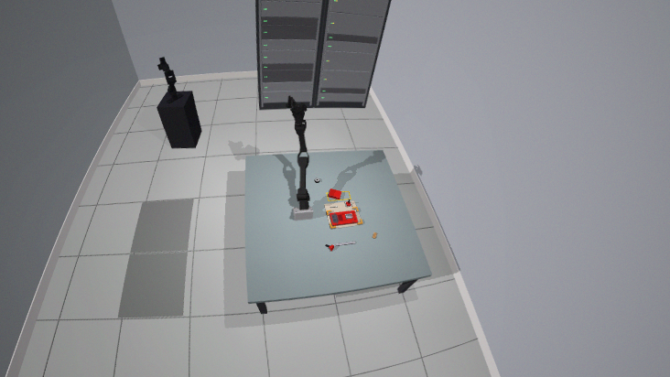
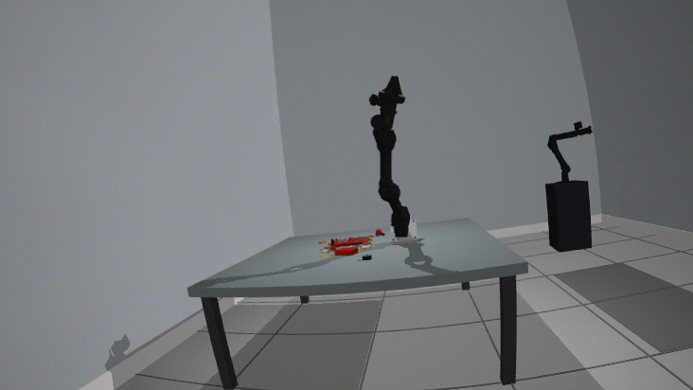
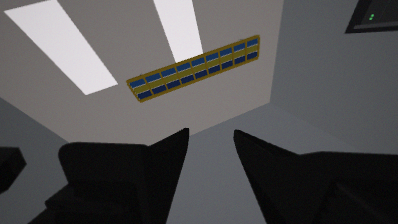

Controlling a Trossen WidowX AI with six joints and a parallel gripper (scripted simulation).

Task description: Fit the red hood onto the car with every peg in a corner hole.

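The red hood lies 380 mm ahead of my gripper tip, 280 mm to the right of it and 710 mm below it. The rest, counted from my gripper tip: tan block (640 mm ahead, 660 mm to the right, 720 mm below); black wheel (240 mm ahead, 130 mm to the right, 720 mm below); red-handled screwdriver (410 mm ahead, 720 mm to the right, 720 mm below).
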